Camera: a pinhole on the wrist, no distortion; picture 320 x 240 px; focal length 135.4 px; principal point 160.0 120.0 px. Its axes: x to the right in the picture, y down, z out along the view. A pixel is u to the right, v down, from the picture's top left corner.
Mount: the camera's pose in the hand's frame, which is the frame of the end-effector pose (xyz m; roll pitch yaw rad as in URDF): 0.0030 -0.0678 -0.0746 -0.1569 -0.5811 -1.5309
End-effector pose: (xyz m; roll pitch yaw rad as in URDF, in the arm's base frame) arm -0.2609 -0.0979 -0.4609 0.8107 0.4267 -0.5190
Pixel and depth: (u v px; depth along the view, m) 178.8 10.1 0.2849
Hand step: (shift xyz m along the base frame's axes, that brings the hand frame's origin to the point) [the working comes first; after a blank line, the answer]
In the camera's frame: 0.0396 -0.2312 0.2849

-0.1314 -0.0500 0.2540
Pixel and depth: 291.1 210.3 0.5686
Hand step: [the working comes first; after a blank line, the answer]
In the camera's frame: 0.5505 0.3792 0.5686

0.1611 -0.8178 0.0561
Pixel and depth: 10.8 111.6 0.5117
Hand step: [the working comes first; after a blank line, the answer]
In the camera's frame: -0.5639 -0.0317 0.5117

0.4248 0.2654 0.4697
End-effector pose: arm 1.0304 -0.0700 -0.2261 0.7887 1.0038 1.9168
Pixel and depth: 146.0 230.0 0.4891
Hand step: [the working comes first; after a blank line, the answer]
In the camera's frame: -0.0506 0.3973 0.4891

-0.1617 0.5049 -0.2087
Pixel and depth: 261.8 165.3 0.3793
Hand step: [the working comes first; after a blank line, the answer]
In the camera's frame: 0.2852 0.1269 0.3793

0.2319 0.3647 -0.0559
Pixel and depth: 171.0 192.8 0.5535
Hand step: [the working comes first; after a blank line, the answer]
In the camera's frame: 0.0450 0.2976 0.5535

-0.0561 0.5430 -0.1057
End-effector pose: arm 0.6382 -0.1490 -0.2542 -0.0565 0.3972 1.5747
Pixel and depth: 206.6 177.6 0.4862
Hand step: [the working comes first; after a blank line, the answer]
In the camera's frame: 0.1673 0.2068 0.4862

-0.0729 0.4070 0.2502
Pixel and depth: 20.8 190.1 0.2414
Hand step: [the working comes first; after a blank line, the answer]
In the camera's frame: -0.2482 0.1250 0.2414

-0.2645 0.1216 -0.0979
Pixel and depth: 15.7 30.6 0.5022
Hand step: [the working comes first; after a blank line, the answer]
In the camera's frame: -0.5352 -0.3316 0.5022

-0.6728 -0.2369 0.1542
